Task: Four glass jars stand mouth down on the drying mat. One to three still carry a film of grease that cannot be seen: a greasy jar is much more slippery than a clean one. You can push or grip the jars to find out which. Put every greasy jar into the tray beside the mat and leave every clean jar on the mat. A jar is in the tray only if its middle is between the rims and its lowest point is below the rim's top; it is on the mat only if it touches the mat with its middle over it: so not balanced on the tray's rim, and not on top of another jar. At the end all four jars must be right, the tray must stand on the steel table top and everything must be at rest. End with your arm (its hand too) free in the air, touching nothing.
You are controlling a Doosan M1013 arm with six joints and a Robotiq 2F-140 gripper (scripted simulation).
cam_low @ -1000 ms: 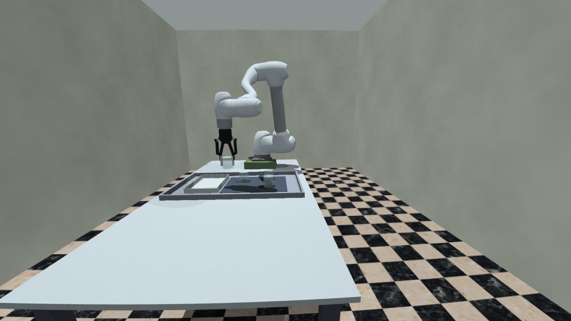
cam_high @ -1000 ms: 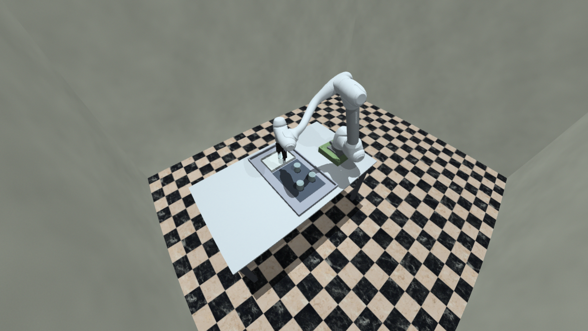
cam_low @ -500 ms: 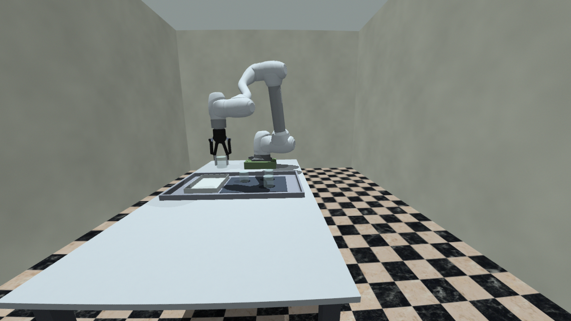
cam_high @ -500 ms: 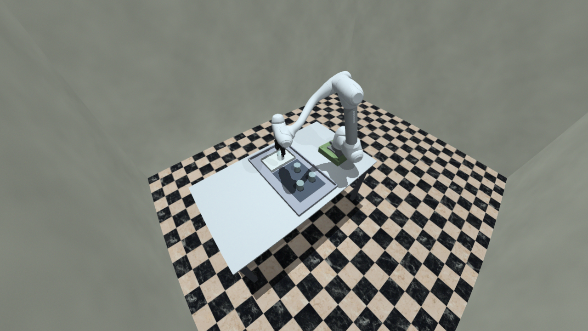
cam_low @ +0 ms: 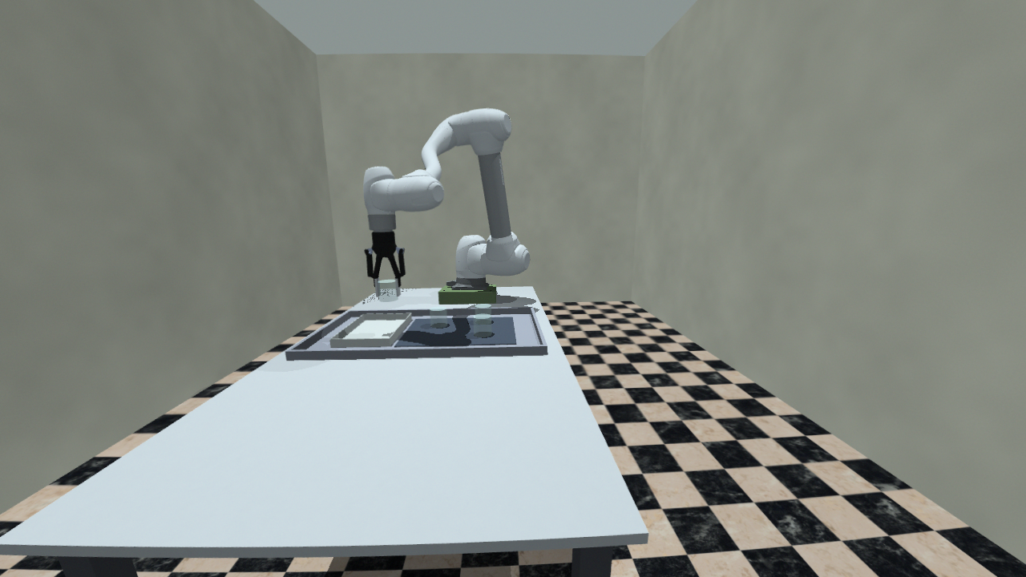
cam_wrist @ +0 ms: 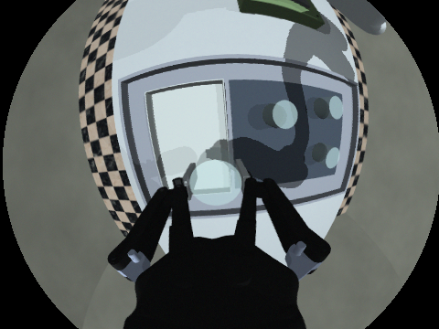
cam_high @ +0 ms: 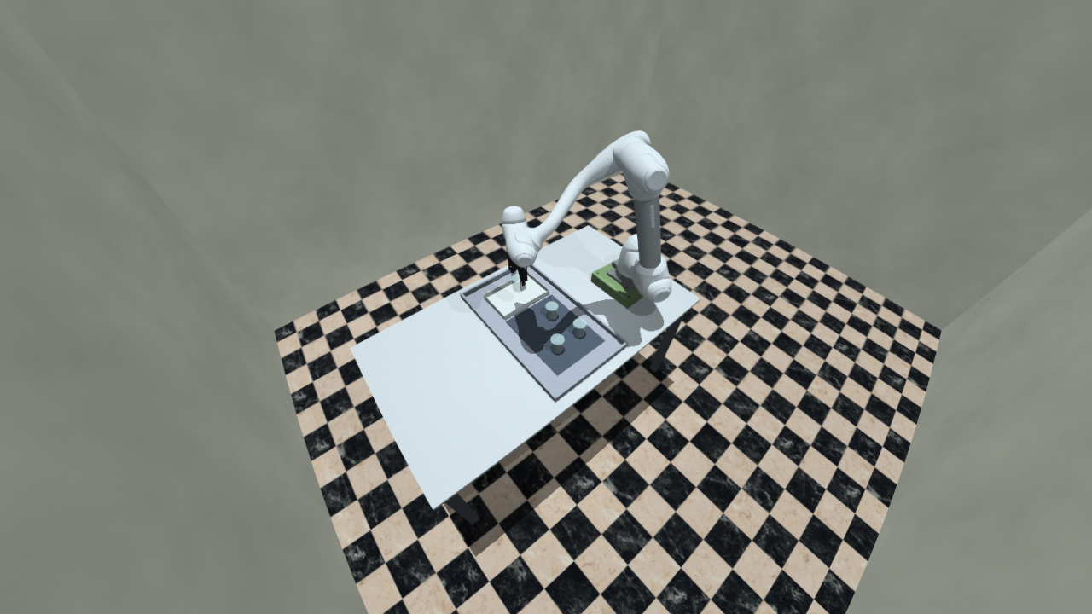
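The pale tray is 2 cm behind my hand, 7 cm to the right of it and 17 cm below it. Also, from my hand: mat (4 cm behind, 25 cm to the left, 17 cm below).
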